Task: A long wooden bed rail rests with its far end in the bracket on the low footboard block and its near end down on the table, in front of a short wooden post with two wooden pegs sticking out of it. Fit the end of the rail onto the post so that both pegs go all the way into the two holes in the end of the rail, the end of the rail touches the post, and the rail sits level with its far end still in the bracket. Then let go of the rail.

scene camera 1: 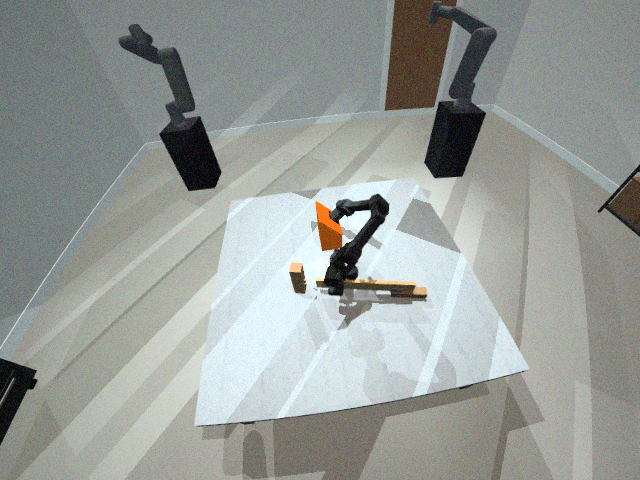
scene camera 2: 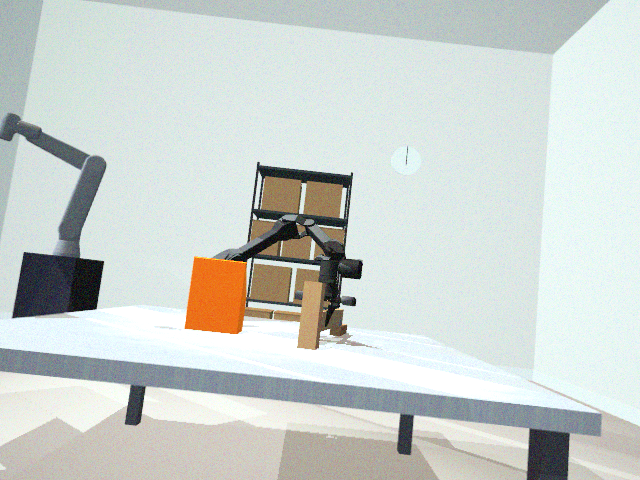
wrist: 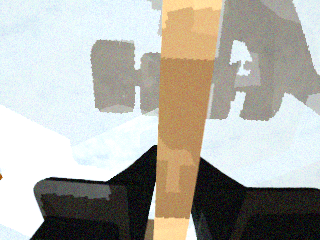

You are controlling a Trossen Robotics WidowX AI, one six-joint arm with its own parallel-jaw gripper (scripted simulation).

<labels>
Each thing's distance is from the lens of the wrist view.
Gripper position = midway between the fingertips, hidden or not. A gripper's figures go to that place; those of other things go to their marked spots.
my gripper (wrist: 169,150): 0.12 m
wooden rail (wrist: 188,43): 0.05 m
</labels>
